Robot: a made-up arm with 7 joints.
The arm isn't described. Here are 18 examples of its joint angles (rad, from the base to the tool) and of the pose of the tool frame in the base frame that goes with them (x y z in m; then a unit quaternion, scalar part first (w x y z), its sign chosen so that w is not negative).
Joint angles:
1: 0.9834 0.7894 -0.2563 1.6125 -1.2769 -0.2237 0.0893
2: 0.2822 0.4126 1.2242 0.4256 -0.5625 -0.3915 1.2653
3: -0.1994 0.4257 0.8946 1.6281 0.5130 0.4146 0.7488
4: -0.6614 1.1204 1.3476 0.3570 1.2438 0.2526 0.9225
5: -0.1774 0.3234 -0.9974 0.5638 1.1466 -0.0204 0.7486
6: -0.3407 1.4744 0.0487 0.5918 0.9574 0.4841 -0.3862
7: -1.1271 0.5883 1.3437 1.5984 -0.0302 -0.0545 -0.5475
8: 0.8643 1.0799 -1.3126 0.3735 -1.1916 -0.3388 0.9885
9: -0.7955 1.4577 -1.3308 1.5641 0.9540 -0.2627 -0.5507
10: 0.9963 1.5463 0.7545 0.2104 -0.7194 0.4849 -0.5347
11: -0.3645 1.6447 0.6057 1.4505 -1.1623 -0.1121 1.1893
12: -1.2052 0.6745 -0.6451 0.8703 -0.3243 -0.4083 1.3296
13: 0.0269 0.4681 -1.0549 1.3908 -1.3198 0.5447 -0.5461
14: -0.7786 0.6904 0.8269 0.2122 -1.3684 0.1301 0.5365
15: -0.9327 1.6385 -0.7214 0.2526 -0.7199 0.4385 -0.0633
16: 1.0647 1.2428 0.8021 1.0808 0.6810 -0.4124 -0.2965
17: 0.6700 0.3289 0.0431 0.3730 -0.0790 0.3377 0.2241
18: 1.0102 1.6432 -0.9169 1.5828 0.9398 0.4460 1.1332
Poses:
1: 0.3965 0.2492 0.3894 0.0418 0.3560 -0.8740 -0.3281
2: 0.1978 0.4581 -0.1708 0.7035 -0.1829 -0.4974 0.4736
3: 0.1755 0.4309 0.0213 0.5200 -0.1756 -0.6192 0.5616
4: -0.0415 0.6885 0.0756 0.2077 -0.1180 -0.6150 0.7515
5: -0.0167 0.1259 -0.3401 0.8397 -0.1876 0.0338 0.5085
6: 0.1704 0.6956 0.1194 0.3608 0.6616 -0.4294 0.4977
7: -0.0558 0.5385 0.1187 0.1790 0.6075 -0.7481 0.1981
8: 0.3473 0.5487 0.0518 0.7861 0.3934 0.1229 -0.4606
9: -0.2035 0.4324 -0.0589 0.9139 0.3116 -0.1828 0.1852
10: -0.0017 0.7350 0.4000 0.0458 -0.7353 0.3445 -0.5819
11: 0.3156 0.4427 0.3321 0.6182 0.6373 -0.2388 -0.3932
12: -0.3859 0.3114 -0.1268 0.7961 -0.3429 0.4903 -0.0905
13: 0.1832 -0.0001 -0.1725 0.3246 0.1194 -0.8745 -0.3400
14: -0.2107 0.5443 -0.1295 0.8466 0.4809 0.2271 0.0216
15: 0.0244 0.7307 0.1252 0.3974 0.5691 0.1471 -0.7047
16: 0.0863 0.6319 0.4848 0.5210 0.1340 0.7210 -0.4368
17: 0.4765 0.2865 -0.0685 0.7345 0.1310 -0.4297 0.5087
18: 0.2757 0.4695 0.3181 0.8744 -0.1612 -0.4355 0.1406
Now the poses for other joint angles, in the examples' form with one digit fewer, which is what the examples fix.
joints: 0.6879 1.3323 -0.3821 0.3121 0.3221 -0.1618 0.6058
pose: 0.217 0.685 0.191 0.617 0.294 -0.629 0.370
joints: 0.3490 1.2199 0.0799 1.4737 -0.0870 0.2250 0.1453
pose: 0.348 0.451 0.275 0.425 0.288 -0.852 0.106
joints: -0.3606 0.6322 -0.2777 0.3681 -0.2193 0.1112 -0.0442
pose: -0.031 0.421 -0.282 0.856 0.462 -0.219 0.081
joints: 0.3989 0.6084 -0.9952 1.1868 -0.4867 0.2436 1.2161
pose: 0.342 0.140 -0.107 0.925 -0.017 -0.167 -0.340
